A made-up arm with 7 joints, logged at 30 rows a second.
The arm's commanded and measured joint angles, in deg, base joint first. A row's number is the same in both.
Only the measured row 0 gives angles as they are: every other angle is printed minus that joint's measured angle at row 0.
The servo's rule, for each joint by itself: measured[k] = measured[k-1] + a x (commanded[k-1-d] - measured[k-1]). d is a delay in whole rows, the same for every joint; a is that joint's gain. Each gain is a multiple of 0.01, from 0.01 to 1. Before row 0 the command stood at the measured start. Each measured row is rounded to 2 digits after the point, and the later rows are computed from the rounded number. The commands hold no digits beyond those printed.
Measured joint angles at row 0:
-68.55 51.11 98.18 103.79 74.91 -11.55 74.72
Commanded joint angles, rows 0 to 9:
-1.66 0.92 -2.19 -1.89 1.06 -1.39 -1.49
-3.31 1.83 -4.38 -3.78 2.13 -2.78 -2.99
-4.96 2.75 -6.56 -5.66 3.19 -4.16 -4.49
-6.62 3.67 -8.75 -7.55 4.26 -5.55 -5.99
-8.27 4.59 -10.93 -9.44 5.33 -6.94 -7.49
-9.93 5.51 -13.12 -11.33 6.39 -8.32 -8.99
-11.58 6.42 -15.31 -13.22 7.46 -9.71 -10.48
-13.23 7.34 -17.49 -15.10 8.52 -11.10 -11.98
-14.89 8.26 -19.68 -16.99 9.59 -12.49 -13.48
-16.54 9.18 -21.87 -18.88 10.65 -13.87 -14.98
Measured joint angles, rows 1 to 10:
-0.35 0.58 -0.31 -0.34 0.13 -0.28 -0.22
-0.97 1.37 -0.88 -0.96 0.37 -0.78 -0.64
-1.81 2.24 -1.68 -1.81 0.71 -1.46 -1.22
-2.82 3.14 -2.67 -2.84 1.14 -2.28 -1.94
-3.96 4.05 -3.83 -4.03 1.64 -3.21 -2.77
-5.21 4.97 -5.13 -5.34 2.21 -4.23 -3.70
-6.55 5.88 -6.56 -6.76 2.84 -5.33 -4.72
-7.95 6.80 -8.09 -8.26 3.52 -6.48 -5.81
-9.41 7.72 -9.71 -9.83 4.25 -7.68 -6.96
-10.91 8.64 -11.41 -11.46 5.02 -8.92 -8.16
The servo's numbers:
d 0
a 0.21 0.63 0.14 0.18 0.12 0.20 0.15

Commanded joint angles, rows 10 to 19:
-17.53 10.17 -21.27 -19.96 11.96 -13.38 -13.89
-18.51 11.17 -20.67 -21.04 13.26 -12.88 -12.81
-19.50 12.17 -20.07 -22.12 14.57 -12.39 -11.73
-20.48 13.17 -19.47 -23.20 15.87 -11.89 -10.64
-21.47 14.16 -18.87 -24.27 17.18 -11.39 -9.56
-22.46 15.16 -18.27 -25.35 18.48 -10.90 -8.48
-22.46 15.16 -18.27 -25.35 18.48 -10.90 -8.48
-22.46 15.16 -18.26 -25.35 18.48 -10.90 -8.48
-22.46 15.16 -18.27 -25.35 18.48 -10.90 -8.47
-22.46 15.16 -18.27 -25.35 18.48 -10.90 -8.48
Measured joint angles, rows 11 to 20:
-12.30 9.60 -12.79 -12.99 5.85 -9.81 -9.02
-13.60 10.59 -13.89 -14.44 6.74 -10.42 -9.59
-14.84 11.59 -14.76 -15.82 7.68 -10.81 -9.91
-16.02 12.59 -15.42 -17.15 8.66 -11.03 -10.02
-17.16 13.58 -15.90 -18.43 9.68 -11.10 -9.95
-18.27 14.58 -16.23 -19.68 10.74 -11.06 -9.73
-19.15 14.95 -16.52 -20.70 11.67 -11.03 -9.54
-19.85 15.08 -16.76 -21.54 12.49 -11.00 -9.38
-20.40 15.13 -16.97 -22.23 13.21 -10.98 -9.24
-20.83 15.15 -17.15 -22.79 13.84 -10.96 -9.13

